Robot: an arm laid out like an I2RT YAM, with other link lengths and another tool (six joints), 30 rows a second.
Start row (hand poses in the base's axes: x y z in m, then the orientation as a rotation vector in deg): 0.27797 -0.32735 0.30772 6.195 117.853 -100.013
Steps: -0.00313 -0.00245 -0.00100 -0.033 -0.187 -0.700; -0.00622 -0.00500 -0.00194 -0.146 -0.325 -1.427; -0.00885 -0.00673 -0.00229 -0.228 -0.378 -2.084; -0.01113 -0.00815 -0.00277 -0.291 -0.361 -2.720; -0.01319 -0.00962 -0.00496 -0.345 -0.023 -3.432; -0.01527 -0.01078 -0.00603 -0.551 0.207 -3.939; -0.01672 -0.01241 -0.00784 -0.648 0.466 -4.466; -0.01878 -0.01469 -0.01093 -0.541 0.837 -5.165; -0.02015 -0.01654 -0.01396 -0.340 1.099 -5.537; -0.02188 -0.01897 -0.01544 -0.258 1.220 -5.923; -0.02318 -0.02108 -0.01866 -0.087 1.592 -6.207; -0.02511 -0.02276 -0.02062 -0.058 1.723 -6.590
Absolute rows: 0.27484 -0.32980 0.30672 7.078 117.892 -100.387; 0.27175 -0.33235 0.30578 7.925 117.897 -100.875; 0.26912 -0.33408 0.30543 8.639 117.968 -101.323; 0.26684 -0.33550 0.30495 9.279 118.097 -101.767; 0.26478 -0.33697 0.30276 9.734 118.482 -102.378; 0.26270 -0.33813 0.30169 10.016 118.596 -102.979; 0.26125 -0.33976 0.29988 10.330 118.833 -103.493; 0.25919 -0.34204 0.29679 10.799 119.381 -103.946; 0.25782 -0.34389 0.29376 11.039 119.851 -104.065; 0.25609 -0.34632 0.29228 11.379 120.114 -104.256; 0.25479 -0.34843 0.28906 11.423 120.613 -104.400; 0.25286 -0.35011 0.28710 11.736 120.833 -104.647
